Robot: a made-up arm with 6 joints.
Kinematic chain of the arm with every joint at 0, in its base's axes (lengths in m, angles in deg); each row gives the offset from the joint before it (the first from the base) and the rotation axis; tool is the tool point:
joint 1: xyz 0 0 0.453 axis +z
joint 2: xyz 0 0 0 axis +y
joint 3: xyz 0 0 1.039 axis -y
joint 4: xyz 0 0 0 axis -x
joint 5: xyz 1.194 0 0 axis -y
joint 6: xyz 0 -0.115 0 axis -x
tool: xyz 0 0 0
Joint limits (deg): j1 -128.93..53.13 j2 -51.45..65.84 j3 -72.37..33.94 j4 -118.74..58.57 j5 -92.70..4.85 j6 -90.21..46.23
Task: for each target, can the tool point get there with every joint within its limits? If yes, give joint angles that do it. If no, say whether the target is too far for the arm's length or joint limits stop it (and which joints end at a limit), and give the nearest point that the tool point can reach.
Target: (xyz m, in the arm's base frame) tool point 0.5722 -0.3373 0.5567
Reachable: yes | joints -20.99 -5.14 -54.74 -17.08 -49.24 -61.96
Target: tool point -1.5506 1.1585 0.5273
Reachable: no: joint limits stop it (at a limit: joint 1, joint 2, joint 3) | nearest point -0.2762 -0.1601 0.6621 | short by 1.839 m
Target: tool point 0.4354 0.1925 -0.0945
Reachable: yes | joints 34.00 55.84 -57.01 43.19 -73.33 -48.79
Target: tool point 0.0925 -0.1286 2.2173
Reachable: yes | joints -44.62 -35.92 19.75 -76.64 -80.53 -35.54
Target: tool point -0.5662 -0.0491 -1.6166
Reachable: no: joint limits stop it (at a limit: joint 1, joint 2) | nearest point -0.5225 -0.4638 -0.2874 | short by 1.393 m
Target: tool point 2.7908 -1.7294 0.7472
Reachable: no: too far | nearest point 1.7086 -1.0588 0.6331 | short by 1.278 m
